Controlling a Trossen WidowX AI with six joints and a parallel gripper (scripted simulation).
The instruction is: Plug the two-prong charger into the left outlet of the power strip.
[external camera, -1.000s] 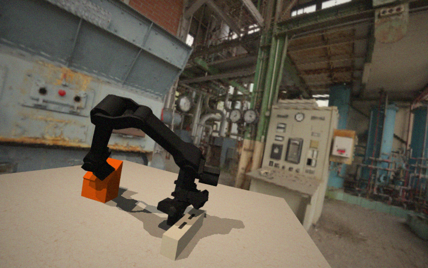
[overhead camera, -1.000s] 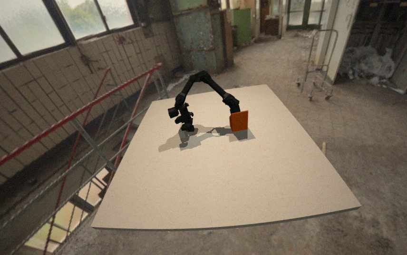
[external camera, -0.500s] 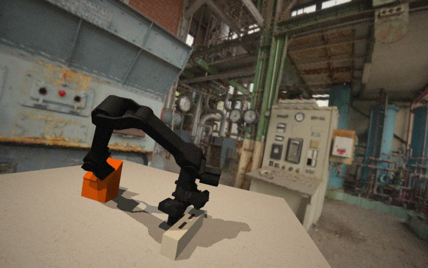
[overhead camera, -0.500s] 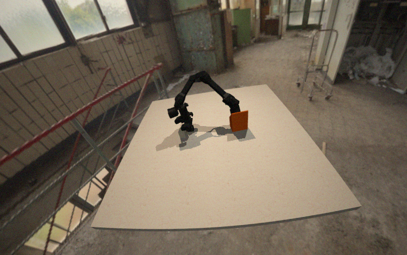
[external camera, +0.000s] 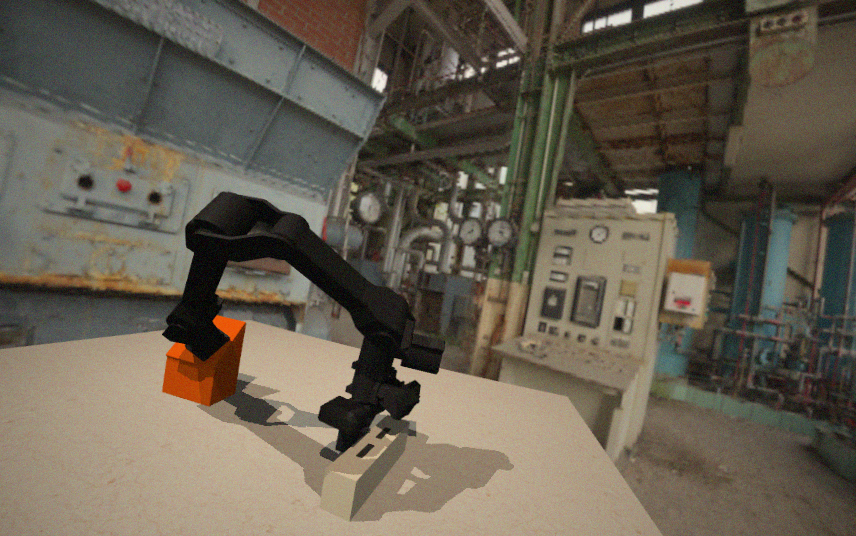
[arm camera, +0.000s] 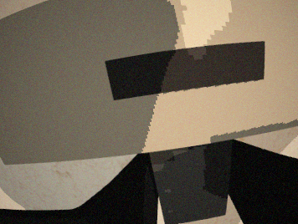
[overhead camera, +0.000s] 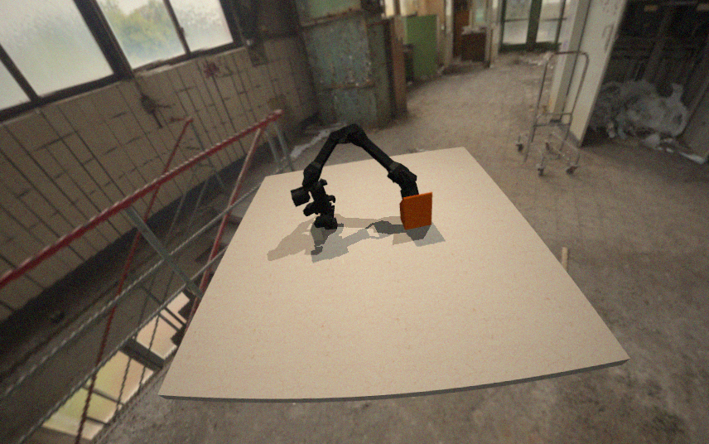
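Right now the two-prong charger is 2 cm ahead of my gripper tip and 1 cm above it.
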